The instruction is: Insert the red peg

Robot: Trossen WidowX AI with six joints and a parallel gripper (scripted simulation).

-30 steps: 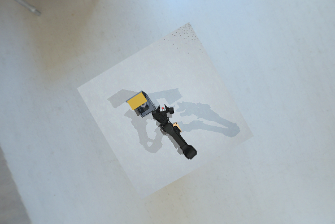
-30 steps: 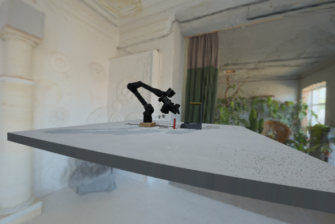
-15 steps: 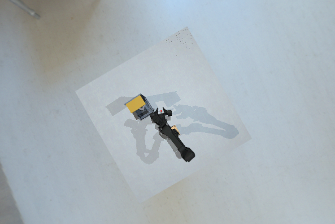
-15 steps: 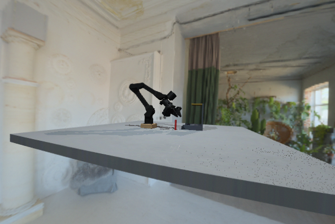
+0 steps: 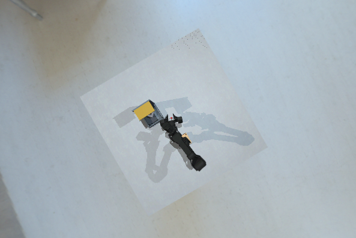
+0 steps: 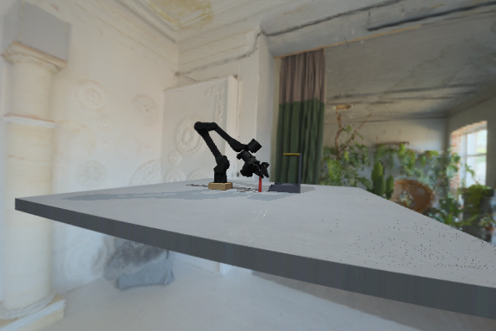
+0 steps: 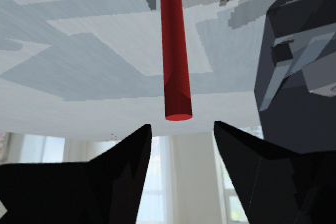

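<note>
Right now my gripper tip is 30 mm past the red peg, 10 mm to the right of it and 40 mm above it. From my gripper tip the other things lie so: yellow roof 120 mm ahead, 150 mm to the left, 130 mm above; back wall 170 mm ahead, 160 mm to the left, 30 mm above.
</note>
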